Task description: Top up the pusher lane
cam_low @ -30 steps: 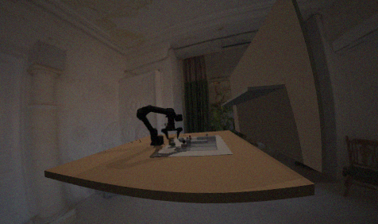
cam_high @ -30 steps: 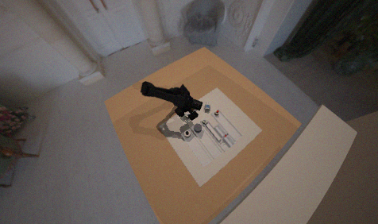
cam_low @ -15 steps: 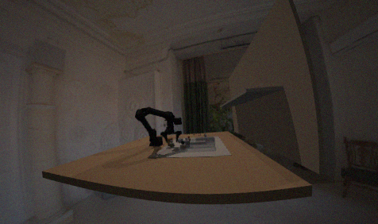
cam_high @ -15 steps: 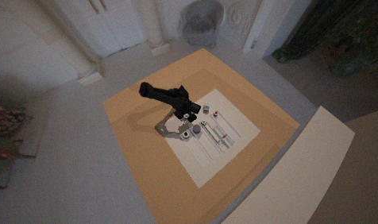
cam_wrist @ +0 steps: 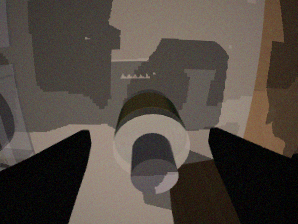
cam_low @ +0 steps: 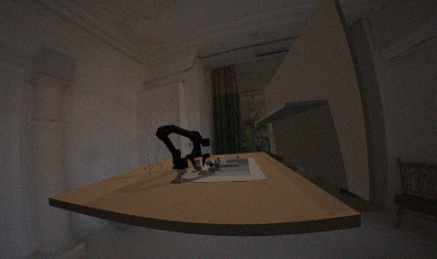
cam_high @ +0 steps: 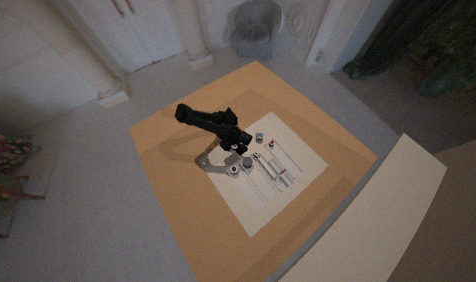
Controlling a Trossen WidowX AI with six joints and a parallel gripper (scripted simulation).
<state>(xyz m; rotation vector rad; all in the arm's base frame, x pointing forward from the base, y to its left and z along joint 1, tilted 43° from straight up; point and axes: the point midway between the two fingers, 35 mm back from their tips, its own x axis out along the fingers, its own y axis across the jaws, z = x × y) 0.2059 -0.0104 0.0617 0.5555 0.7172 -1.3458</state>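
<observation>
Now: gripper tip 7 cm to the right of the brownish block, 5 cm past it and 1 cm below it. From my gripper tip the other things lie so: pusher plate (21 cm ahead, 13 cm to the left, 2 cm above); red-marked item (29 cm ahead, 15 cm to the left, 4 cm above); grey lane fixture (26 cm ahead, 13 cm to the left, 1 cm below).
</observation>
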